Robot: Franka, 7 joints.
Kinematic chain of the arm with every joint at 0, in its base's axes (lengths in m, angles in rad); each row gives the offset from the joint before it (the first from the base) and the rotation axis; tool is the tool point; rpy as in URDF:
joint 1: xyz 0 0 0.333 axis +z
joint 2: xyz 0 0 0 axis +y
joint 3: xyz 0 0 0.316 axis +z
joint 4: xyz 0.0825 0 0 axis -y
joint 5: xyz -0.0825 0 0.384 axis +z
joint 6: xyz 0 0 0 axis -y
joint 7: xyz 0.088 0 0 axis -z
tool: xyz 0 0 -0.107 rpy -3.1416 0 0
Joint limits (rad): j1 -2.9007..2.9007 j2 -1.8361..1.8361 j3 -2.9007..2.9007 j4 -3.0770..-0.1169 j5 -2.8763..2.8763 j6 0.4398..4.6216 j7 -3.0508..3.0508
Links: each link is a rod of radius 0.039 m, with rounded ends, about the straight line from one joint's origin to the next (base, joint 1, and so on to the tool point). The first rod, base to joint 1, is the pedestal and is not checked.
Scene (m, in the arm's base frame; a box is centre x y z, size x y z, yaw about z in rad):
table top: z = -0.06
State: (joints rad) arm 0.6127 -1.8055 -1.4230 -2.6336 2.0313 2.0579 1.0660
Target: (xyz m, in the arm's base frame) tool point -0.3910 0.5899 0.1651
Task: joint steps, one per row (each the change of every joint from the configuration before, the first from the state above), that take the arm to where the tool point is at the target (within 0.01 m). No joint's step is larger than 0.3 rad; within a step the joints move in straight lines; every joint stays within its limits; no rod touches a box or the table.
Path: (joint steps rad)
1: -0.2792 0.1313 -0.1934 0.1482 0.0167 0.0132 0.0000
2: -0.2793 0.1312 -0.1933 0.1482 0.0168 0.0131 0.0000
3: -0.2792 0.1313 -0.1934 0.1482 0.0167 0.0132 0.0000
4: -0.2793 0.1312 -0.1934 0.1481 0.0167 0.0131 0.0000
5: -0.2792 0.1313 -0.1933 0.1482 0.0167 0.0132 0.0000
6: -0.2792 0.1312 -0.1934 0.1482 0.0168 0.0131 0.0000
7: -0.2793 0.1313 -0.1934 0.1482 0.0167 0.0132 0.0000

